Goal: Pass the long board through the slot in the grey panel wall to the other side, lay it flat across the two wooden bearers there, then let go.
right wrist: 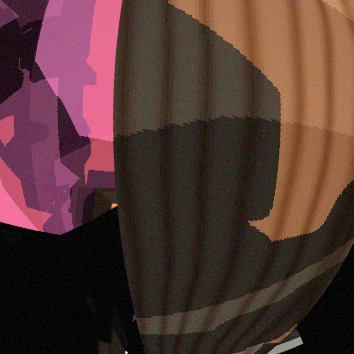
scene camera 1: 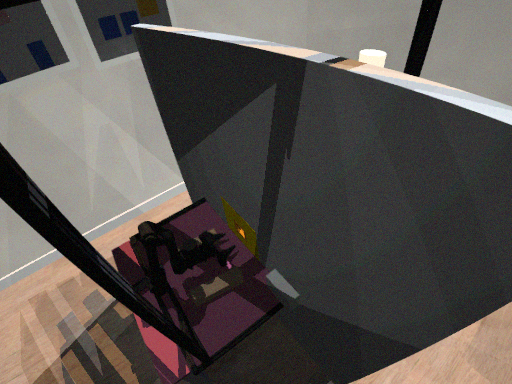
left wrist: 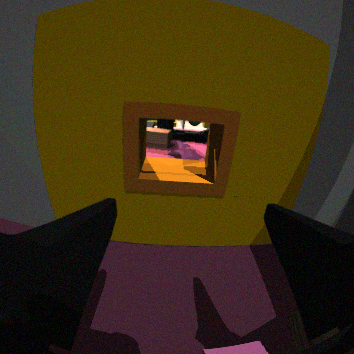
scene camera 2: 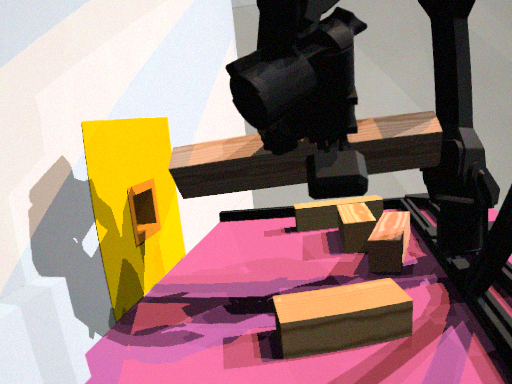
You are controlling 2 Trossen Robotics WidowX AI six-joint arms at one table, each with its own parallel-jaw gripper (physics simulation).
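Seen in the pictures: left gripper, fingertip midpoint: [scene camera 1: 230,239] [left wrist: 194,210]; left arm's base, link origin: [scene camera 1: 161,288]; right arm's base, link origin: [scene camera 2: 464,246].
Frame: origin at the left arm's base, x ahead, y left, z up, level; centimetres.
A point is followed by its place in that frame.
The long board [scene camera 2: 240,170] {x 63.0, y -5.2, z 13.4 cm} [right wrist: 200,175] is in the air in scene camera 2, its left end short of the orange-framed slot [scene camera 2: 157,215] {x 48.5, y 1.8, z 7.3 cm} [left wrist: 131,150] {x 43.1, y 1.7, z 8.8 cm} and higher in the picture. My right gripper [scene camera 2: 336,167] {x 73.7, y -0.3, z 11.2 cm} [right wrist: 191,197] {x 73.7, y -0.3, z 11.2 cm} is shut on the board near its middle. My left gripper [scene camera 1: 231,250] [left wrist: 194,210] {x 37.0, y -2.8, z 7.8 cm} is open and empty, facing the slot on the other side of the grey panel wall [scene camera 1: 350,200] {x 43.2, y -49.8, z 66.7 cm}. One wooden bearer [scene camera 1: 216,287] {x 20.3, y -15.6, z 1.9 cm} lies on the mat beside the left gripper; the other is mostly hidden by the arm. A wooden piece [left wrist: 159,137] {x 78.3, y 1.0, z 0.8 cm} shows through the slot.
A yellow plate [scene camera 1: 230,220] {x 43.2, y 6.6, z 7.9 cm} [scene camera 2: 125,150] {x 48.4, y -5.6, z 17.4 cm} [left wrist: 80,100] {x 43.2, y 6.1, z 12.8 cm} surrounds the slot. On the pink mat [scene camera 2: 200,365] {x 61.1, y -23.7, z -1.9 cm} in scene camera 2 lie a large wooden block [scene camera 2: 345,317] {x 74.3, y -21.1, z 1.4 cm} and several smaller blocks [scene camera 2: 356,232] {x 76.7, y 8.1, z 1.2 cm} [scene camera 2: 387,250] {x 80.3, y -1.7, z 1.1 cm} behind it. Dark rails [scene camera 2: 255,215] {x 56.2, y 36.6, z -1.2 cm} edge the mat.
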